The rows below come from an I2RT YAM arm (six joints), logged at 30 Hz.
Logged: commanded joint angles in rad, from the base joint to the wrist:
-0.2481, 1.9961, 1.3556, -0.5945, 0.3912, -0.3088
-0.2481, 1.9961, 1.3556, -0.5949, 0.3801, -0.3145
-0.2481, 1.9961, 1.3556, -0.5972, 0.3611, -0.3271
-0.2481, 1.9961, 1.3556, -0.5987, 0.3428, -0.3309
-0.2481, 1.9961, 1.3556, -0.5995, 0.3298, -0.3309
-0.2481, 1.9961, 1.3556, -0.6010, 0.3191, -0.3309
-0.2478, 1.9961, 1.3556, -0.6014, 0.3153, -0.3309
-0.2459, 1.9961, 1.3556, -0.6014, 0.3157, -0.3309
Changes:
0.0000, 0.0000, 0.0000, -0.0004, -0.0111, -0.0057
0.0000, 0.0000, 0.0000, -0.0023, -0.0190, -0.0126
0.0000, 0.0000, 0.0000, -0.0015, -0.0183, -0.0038
0.0000, 0.0000, 0.0000, -0.0008, -0.0130, 0.0000
0.0000, 0.0000, 0.0000, -0.0015, -0.0107, 0.0000
0.0003, 0.0000, 0.0000, -0.0004, -0.0038, 0.0000
0.0019, 0.0000, 0.0000, 0.0000, 0.0004, 0.0000

